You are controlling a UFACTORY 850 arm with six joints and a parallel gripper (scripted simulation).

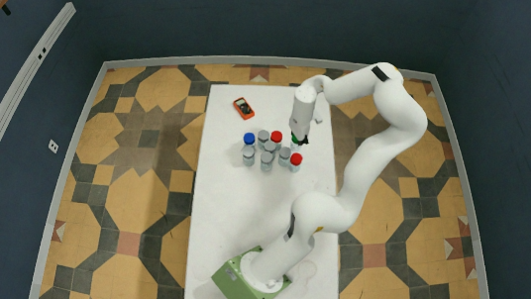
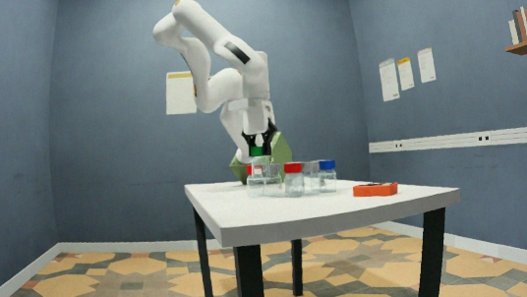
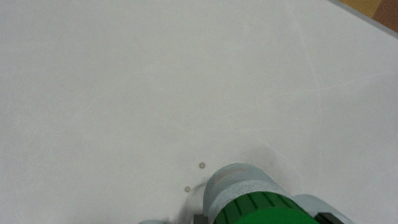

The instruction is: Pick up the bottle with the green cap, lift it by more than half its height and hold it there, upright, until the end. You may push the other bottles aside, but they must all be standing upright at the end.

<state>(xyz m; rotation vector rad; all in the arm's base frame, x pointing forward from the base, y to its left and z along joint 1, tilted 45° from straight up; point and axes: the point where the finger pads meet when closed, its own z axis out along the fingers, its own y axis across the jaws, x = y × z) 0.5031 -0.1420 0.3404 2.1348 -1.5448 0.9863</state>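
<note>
Right now the green-capped bottle is 5 cm below my hand. The rest, counted from my hand: blue-capped bottle (9 cm ahead, 20 cm to the left, 10 cm below); orange multimeter (32 cm ahead, 17 cm to the left, 14 cm below).
</note>
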